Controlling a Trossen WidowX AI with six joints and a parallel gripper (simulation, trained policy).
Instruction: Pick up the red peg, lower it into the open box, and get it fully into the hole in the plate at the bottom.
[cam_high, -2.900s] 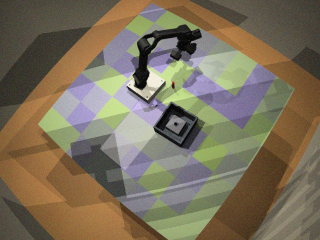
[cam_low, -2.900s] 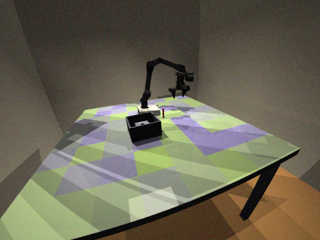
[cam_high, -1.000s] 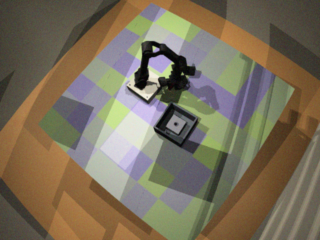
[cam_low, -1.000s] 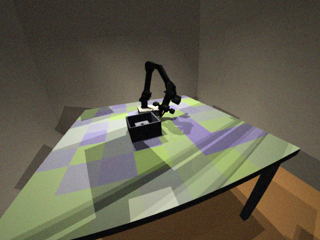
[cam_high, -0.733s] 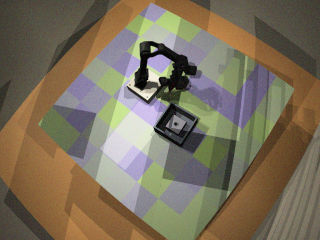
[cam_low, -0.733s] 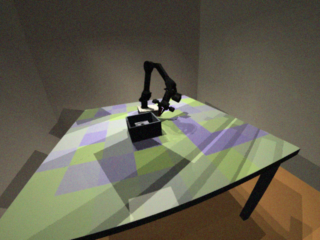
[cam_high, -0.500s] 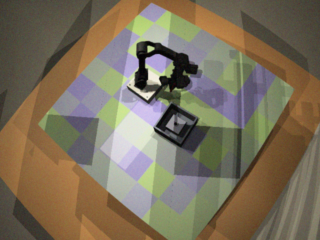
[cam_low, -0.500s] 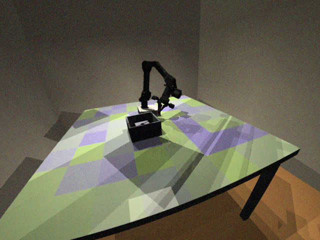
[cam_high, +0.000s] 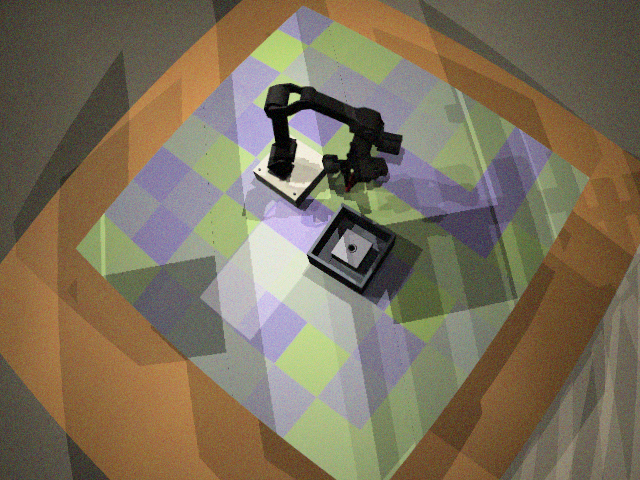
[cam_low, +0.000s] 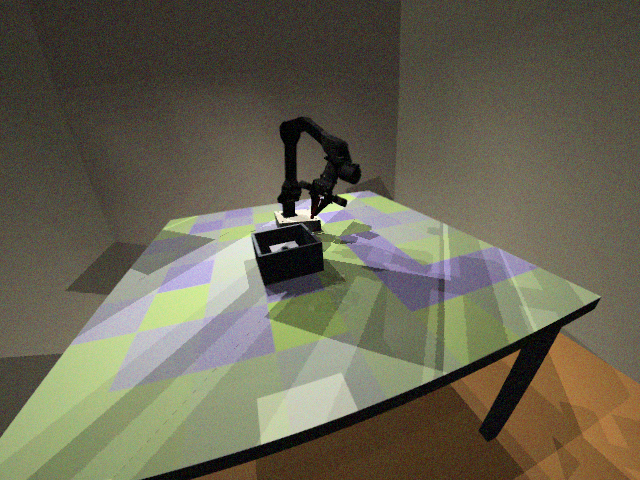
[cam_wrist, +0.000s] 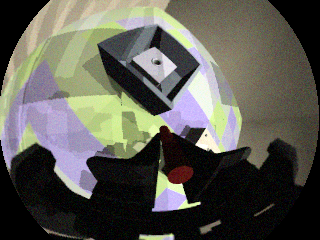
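Now: gripper tip 150 mm to the left of the grey plate, 90 mm short of it and 70 mm above it. Round my gripper tip: red peg (20 mm above, 10 mm to the left); then dark box (150 mm to the right, 90 mm below, 90 mm ahead).
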